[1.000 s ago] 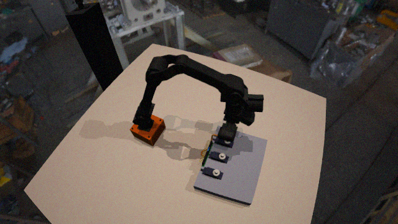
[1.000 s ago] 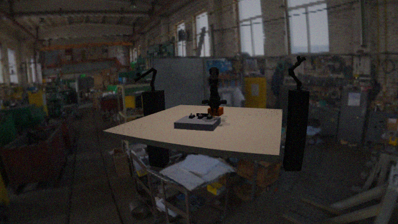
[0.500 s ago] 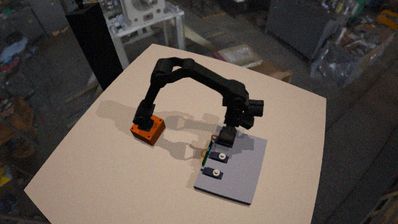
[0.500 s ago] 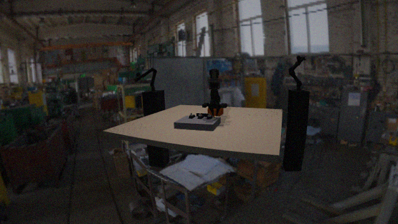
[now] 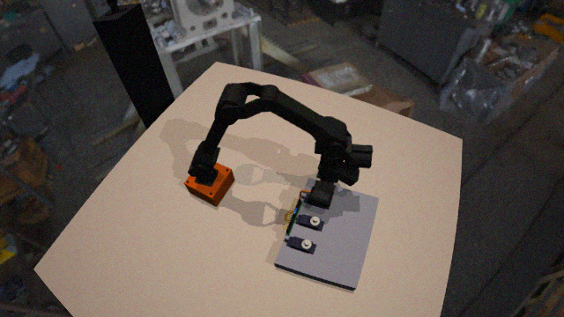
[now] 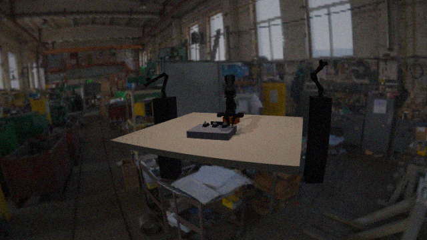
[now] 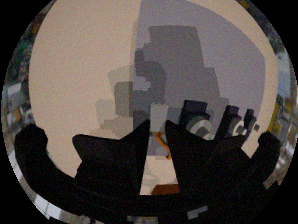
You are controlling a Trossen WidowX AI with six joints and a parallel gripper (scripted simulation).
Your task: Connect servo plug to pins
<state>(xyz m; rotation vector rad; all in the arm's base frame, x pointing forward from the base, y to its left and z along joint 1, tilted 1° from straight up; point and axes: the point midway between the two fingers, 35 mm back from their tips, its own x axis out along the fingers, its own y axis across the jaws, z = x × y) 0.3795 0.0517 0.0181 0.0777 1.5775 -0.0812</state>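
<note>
Now: gripper tip 10 cm to the left of the blue band, 7 cm past it and 2 cm below it. Also, from my gripper tip: grey holder: 13 cm to the right, 9 cm ahead, 3 cm below.
</note>
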